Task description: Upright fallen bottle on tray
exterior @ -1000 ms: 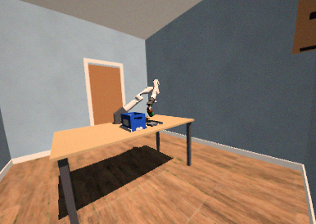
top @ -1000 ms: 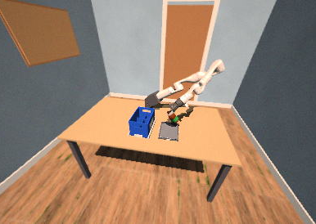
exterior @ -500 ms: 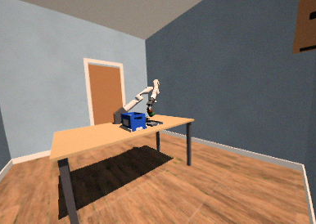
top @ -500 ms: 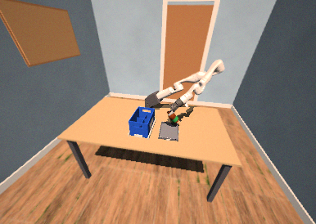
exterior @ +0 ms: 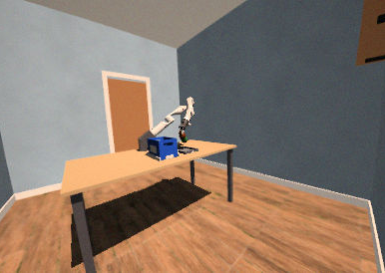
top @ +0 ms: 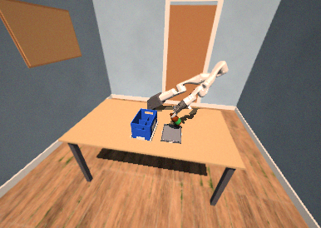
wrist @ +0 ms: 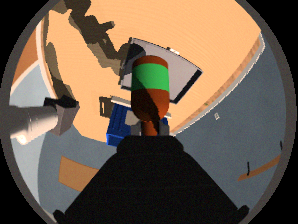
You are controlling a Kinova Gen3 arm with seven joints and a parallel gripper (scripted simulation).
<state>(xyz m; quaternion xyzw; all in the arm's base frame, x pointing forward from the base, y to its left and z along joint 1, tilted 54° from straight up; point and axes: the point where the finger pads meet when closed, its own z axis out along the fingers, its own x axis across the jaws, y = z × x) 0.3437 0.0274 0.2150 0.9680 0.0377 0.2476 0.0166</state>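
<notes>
Now: the bottle 4 cm below my hand, 3 cm to the left of it and 1 cm behind it. From my hand the other things lie so: blue crate: 26 cm to the right, 12 cm below, 5 cm ahead; then tray: 19 cm below, 3 cm ahead, 1 cm to the left.
</notes>
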